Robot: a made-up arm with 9 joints. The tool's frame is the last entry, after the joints.
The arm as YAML. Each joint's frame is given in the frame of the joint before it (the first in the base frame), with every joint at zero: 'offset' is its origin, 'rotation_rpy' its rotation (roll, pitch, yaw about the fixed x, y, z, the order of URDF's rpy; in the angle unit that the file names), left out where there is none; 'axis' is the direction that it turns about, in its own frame. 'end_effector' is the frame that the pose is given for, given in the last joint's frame.
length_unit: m
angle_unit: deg
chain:
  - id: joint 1
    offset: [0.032, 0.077, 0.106]
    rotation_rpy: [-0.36, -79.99, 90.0]
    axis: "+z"
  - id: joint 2
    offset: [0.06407, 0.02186, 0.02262]
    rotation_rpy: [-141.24, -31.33, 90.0]
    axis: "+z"
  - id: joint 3
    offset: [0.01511, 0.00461, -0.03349]
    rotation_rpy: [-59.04, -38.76, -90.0]
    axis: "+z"
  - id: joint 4
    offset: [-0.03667, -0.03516, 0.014]
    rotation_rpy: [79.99, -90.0, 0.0]
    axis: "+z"
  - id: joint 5
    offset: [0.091, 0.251, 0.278]
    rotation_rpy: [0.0, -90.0, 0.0]
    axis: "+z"
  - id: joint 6
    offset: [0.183, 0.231, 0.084]
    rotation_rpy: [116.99, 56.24, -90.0]
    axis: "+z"
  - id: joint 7
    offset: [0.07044, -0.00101, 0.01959]
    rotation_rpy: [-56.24, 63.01, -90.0]
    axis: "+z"
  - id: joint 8
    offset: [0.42, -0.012, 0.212]
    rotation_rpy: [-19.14, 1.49, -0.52]
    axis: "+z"
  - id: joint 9
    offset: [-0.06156, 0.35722, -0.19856]
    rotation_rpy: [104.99, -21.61, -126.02]
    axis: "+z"
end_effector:
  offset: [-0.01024, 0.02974, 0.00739]
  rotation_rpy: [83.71, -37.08, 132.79]
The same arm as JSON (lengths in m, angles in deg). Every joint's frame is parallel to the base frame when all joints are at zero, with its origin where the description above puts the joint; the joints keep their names.
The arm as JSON. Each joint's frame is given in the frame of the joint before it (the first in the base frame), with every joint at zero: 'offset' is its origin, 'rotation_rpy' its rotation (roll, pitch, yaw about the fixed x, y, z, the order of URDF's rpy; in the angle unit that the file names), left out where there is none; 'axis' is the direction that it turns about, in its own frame. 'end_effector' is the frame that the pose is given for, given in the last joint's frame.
{"length_unit": "m", "angle_unit": "deg", "chain": [
  {"id": "joint 1", "offset": [0.032, 0.077, 0.106], "axis": [-0.0063, -0.984762, 0.173793]},
  {"id": "joint 2", "offset": [-0.022, -0.011, 0.067], "axis": [-0.40131, 0.549613, -0.732718]},
  {"id": "joint 3", "offset": [-0.001, -0.023, 0.029], "axis": [-1.0, -0.0002, 0.0]},
  {"id": "joint 4", "offset": [-0.014, 0.041, 0.03], "axis": [-0.0002, 1.0, 0.0]},
  {"id": "joint 5", "offset": [-0.091, 0.278, 0.251], "axis": [1.0, 0.0002, 0.0]},
  {"id": "joint 6", "offset": [0.084, 0.183, 0.231], "axis": [-0.25201, -0.891136, 0.377315]},
  {"id": "joint 7", "offset": [-0.064, -0.017, -0.031], "axis": [-1.0, -0.0002, 0.0]},
  {"id": "joint 8", "offset": [-0.2121, 0.42, 0.012], "axis": [-0.944417, 0.0274, -0.327606]},
  {"id": "joint 9", "offset": [0.303, -0.0669, -0.273], "axis": [0.366408, -0.843519, -0.392709]}
], "end_effector": {"offset": [-0.012, 0.0, -0.03], "rotation_rpy": [96.15, 75.76, -55.75]}}

